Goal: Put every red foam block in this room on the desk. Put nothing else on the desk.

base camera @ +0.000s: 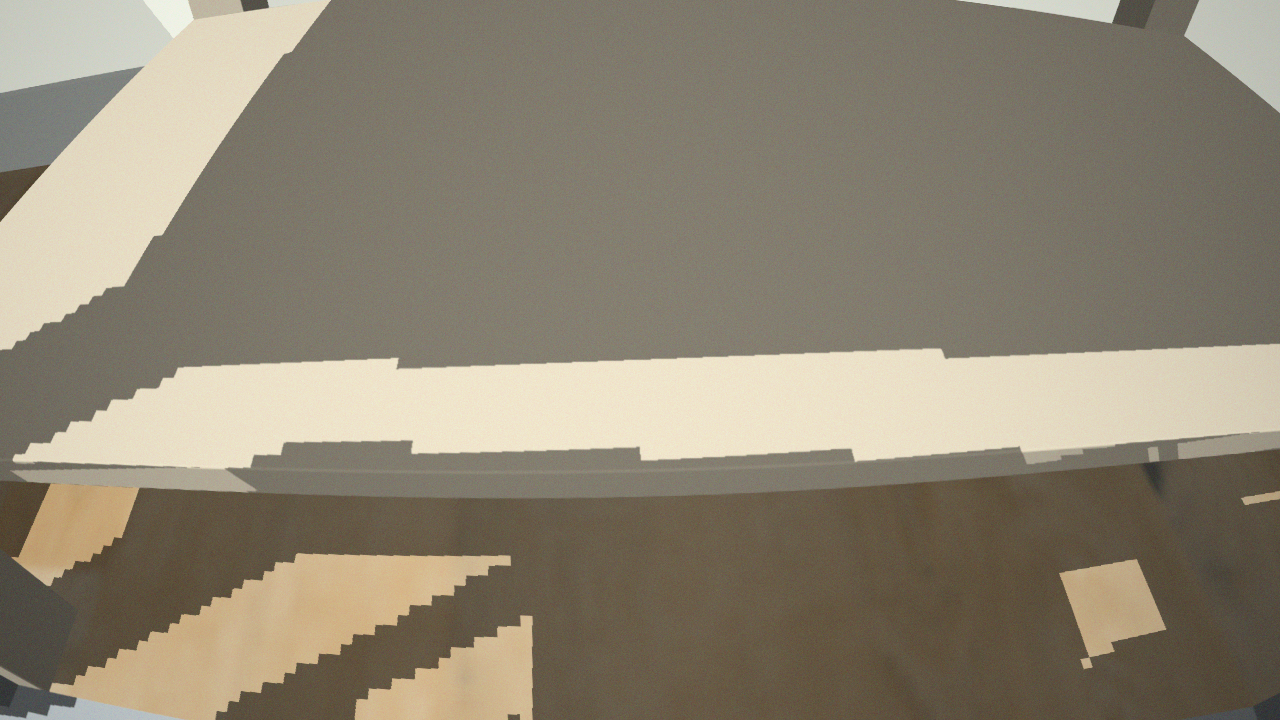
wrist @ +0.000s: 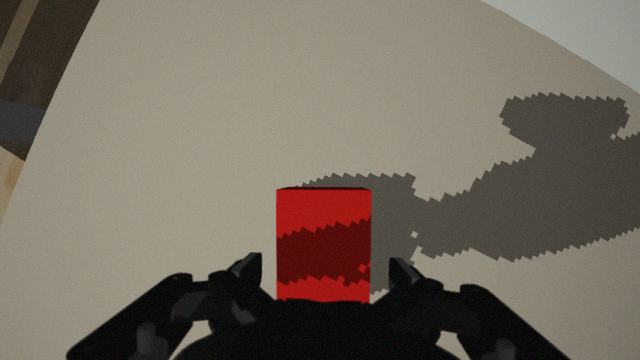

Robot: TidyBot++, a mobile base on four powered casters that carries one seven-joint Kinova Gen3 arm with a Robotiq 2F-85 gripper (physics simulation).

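Places are measured from the arm's base along level axes (x up, y left, z back), in centimetres.
Where they show: gripper, fingertip midpoint: (wrist: 324, 269).
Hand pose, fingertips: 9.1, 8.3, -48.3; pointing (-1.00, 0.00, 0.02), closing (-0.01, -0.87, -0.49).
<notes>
After its pixels a point has its place, as x, y, z.
A red foam block (wrist: 324, 245) @(9.8, 9.3, -49.9) lies on a pale flat surface (wrist: 175, 125) @(5.3, 25.0, -50.8) in the wrist view. Its lower end is hidden behind the gripper's dark body, and a shadow crosses its top. My gripper (wrist: 324, 269) @(9.1, 8.3, -48.3) is open and empty above the block. In the picture, the fingertips stand to the left and right of the block, with a gap on each side. The block's long sides run roughly in line with the fingers. The block and gripper do not show in the base camera view. I cannot tell whether the pale surface is the desk.
The base camera shows a broad pale panel (base camera: 626, 411) @(-24.7, 0.5, -26.1), mostly in shadow, with part of a post (base camera: 1169, 16) @(-23.1, -48.4, -71.1) at the upper right. Brown wooden floor (base camera: 760, 582) @(-39.7, -6.2, -27.0) with sunlit patches lies below it. In the wrist view, the surface's edge runs along the left, with floor beyond.
</notes>
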